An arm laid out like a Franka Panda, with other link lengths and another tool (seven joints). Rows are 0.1 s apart.
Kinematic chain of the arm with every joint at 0, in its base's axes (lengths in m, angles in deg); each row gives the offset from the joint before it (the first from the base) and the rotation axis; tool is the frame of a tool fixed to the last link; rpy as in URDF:
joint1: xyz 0 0 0.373 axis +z
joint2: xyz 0 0 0 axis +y
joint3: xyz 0 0 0.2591 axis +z
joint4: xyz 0.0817 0 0 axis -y
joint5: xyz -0.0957 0 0.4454 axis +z
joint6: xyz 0 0 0 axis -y
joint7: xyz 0.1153 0 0 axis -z
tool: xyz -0.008 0.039 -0.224 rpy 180 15.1 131.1
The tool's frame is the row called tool.
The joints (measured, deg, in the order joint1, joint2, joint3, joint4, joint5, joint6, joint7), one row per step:
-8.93 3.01 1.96 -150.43 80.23 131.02 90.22
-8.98 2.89 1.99 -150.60 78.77 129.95 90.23
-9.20 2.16 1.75 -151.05 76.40 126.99 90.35
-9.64 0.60 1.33 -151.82 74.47 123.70 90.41
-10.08 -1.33 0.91 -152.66 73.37 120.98 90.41
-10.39 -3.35 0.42 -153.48 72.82 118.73 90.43
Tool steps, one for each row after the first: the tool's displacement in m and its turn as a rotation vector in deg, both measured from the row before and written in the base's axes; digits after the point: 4 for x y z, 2 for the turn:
-0.0034 0.0050 -0.0002 0.32 0.21 1.75
-0.0060 0.0094 0.0039 1.55 0.25 2.88
-0.0052 0.0069 0.0093 1.90 -0.18 2.28
-0.0026 0.0041 0.0121 1.68 -0.60 1.34
-0.0010 0.0026 0.0129 1.50 -0.79 0.72

